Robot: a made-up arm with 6 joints.
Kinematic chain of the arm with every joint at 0, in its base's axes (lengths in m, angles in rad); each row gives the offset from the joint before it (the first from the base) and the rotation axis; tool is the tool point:
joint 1: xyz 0 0 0.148 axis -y
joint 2: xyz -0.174 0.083 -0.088 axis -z
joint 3: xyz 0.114 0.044 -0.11 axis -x
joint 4: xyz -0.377 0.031 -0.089 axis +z
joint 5: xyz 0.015 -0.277 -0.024 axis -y
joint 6: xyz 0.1 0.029 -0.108 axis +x
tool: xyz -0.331 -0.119 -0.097
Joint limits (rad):
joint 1: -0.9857..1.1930
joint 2: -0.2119..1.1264
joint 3: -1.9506..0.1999
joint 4: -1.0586..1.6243
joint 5: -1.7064..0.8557
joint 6: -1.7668..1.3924
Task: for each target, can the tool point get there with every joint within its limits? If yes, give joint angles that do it. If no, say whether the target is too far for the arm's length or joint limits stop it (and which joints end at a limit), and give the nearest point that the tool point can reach.
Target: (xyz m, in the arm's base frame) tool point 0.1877 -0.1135 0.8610
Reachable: no: joint limits stop it (at a limit: joint 1, joint 3, joint 5) | nearest point -0.2586 -0.1151 0.5684 | short by 0.534 m
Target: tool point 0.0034 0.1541 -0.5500
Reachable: yes | joints 0.4147 0.9034 -0.8973 0.8049 0.0740 -0.8540
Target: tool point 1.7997 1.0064 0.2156
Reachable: no: too far | nearest point 0.5848 0.5350 -0.0494 | short by 1.330 m
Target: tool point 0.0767 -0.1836 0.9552
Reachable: no: joint limits stop it (at a limit: joint 1, joint 3, joint 5) | nearest point -0.3122 -0.1559 0.6407 | short by 0.501 m
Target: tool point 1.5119 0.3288 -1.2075
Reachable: no: too far | nearest point 0.4887 0.2395 -0.5951 | short by 1.196 m
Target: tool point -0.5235 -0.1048 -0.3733
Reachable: yes | joints 0.4596 0.2869 -0.0823 0.0378 -0.7774 -0.8842
